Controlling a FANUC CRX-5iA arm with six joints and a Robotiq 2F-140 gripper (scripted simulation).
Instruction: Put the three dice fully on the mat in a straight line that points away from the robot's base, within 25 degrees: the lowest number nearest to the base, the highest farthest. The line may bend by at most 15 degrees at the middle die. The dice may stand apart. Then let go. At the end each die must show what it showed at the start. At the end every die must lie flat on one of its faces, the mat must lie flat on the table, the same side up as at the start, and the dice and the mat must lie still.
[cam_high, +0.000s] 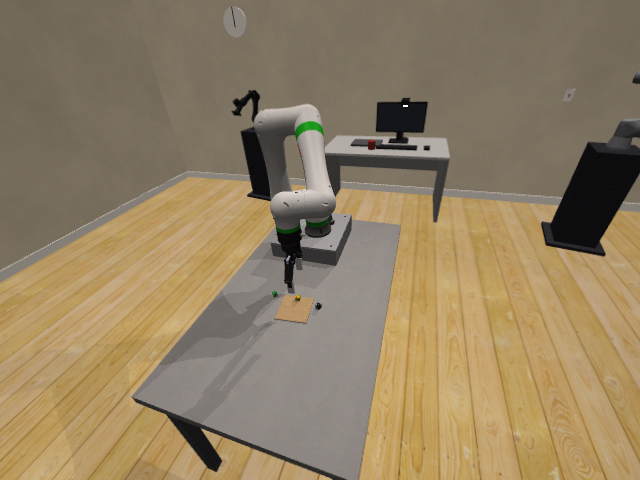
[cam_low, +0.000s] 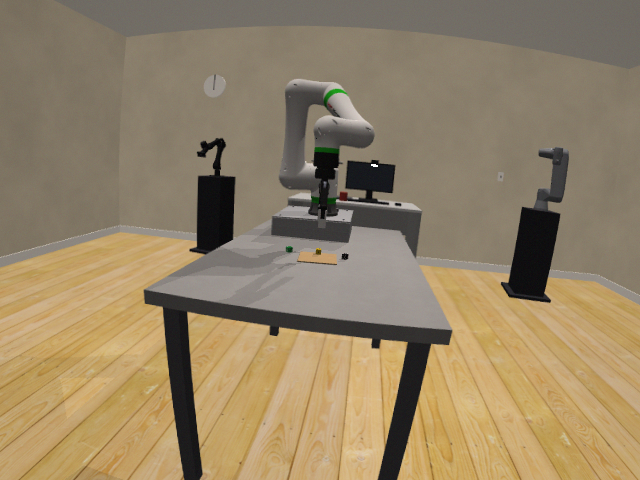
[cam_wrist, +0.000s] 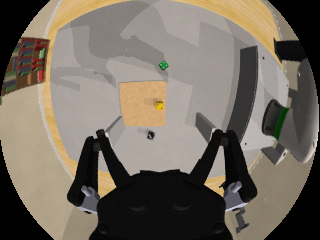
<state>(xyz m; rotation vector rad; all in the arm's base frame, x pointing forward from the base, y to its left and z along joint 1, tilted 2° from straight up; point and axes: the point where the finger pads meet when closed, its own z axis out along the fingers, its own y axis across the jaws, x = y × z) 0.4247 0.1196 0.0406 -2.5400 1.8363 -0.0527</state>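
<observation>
My gripper is now 10 cm to the right of the black die and 12 cm above it. Also, from my hand: tan mat (5 cm ahead, 1 cm to the left, 13 cm below); green die (2 cm ahead, 12 cm to the right, 12 cm below); yellow die (11 cm below).
</observation>
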